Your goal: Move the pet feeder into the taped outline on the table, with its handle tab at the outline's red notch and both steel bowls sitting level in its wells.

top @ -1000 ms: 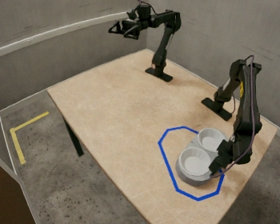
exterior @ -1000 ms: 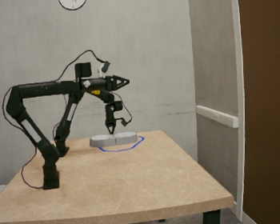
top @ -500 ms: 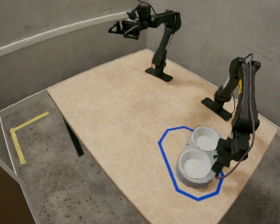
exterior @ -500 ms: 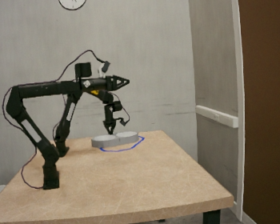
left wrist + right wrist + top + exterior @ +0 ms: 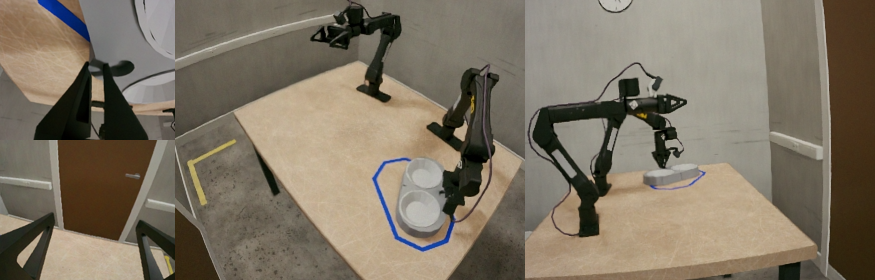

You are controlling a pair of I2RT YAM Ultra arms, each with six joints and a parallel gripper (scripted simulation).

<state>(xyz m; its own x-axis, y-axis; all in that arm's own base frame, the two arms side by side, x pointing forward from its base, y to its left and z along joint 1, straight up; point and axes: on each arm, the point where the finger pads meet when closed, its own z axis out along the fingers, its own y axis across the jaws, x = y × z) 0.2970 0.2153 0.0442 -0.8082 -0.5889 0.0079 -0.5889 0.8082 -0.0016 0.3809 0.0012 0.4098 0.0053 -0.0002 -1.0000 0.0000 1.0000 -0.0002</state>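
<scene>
The pet feeder lies 7 cm to the right of my left hand, 4 cm ahead of it and 2 cm below it. From my left hand the other things lie so: steel bowl (12 cm to the right, 2 cm behind, 1 cm below); then blue taped outline (9 cm to the right, 7 cm ahead, 4 cm below).
</scene>
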